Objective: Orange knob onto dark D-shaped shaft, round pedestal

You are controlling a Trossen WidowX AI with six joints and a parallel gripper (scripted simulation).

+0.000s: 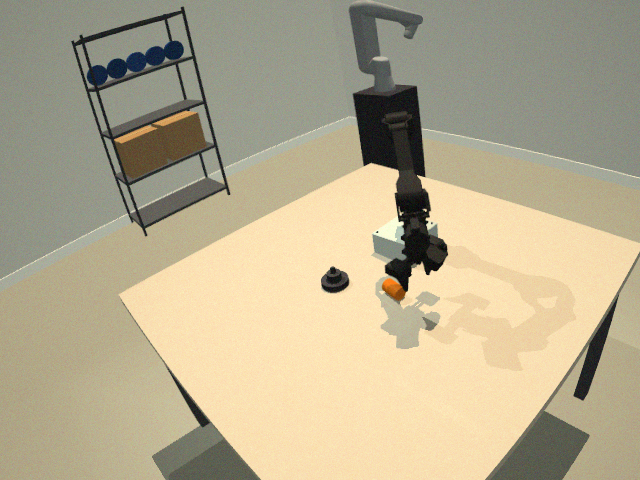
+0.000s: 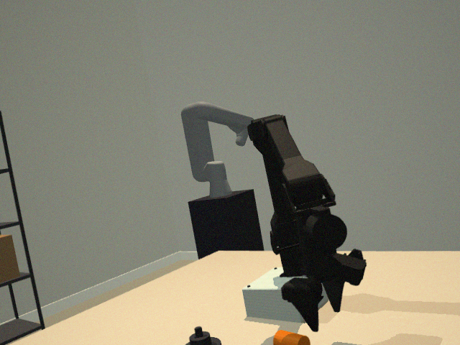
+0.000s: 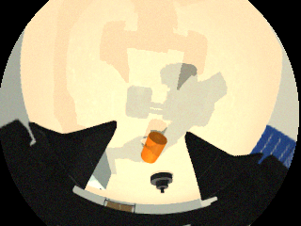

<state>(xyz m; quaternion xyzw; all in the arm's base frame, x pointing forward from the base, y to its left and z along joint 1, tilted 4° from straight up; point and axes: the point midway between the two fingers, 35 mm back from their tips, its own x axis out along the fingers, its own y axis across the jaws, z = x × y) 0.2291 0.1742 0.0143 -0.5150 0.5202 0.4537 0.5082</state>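
Right now the orange knob is 1 cm ahead of my gripper tip, 8 cm to the right of it and 5 cm below it. Round my gripper tip: dark round pedestal: 7 cm ahead, 26 cm to the right, 4 cm below.
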